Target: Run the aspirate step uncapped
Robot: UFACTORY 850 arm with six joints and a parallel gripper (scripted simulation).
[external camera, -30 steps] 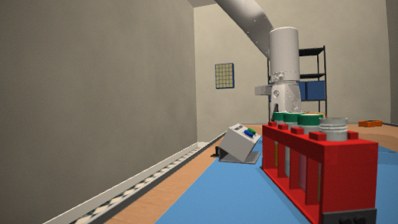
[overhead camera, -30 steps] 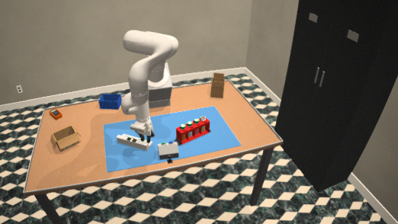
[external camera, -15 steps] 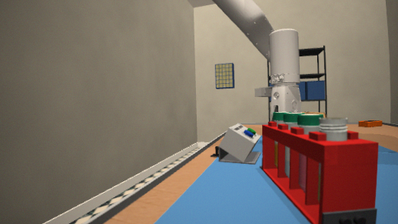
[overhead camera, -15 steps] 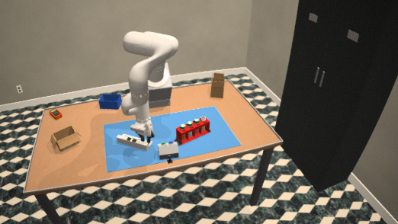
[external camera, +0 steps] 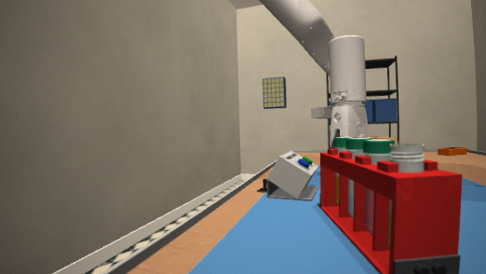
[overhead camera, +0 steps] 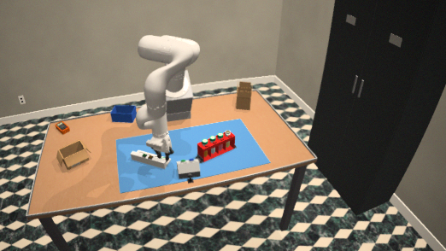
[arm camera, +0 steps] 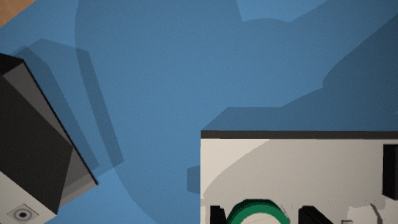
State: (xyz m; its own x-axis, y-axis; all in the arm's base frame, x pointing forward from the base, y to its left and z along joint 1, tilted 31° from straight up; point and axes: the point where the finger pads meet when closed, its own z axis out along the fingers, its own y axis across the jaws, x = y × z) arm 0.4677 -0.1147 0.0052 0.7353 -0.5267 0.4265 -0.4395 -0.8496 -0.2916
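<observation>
Right now my hand is 20 mm above the green cap. Also, from my hand: green ready key (90 mm ahead, 100 mm to the left, 30 mm above); then key housing (100 mm ahead, 130 mm to the left, 20 mm above); then blue cycle key (90 mm ahead, 150 mm to the left, 30 mm above).
</observation>
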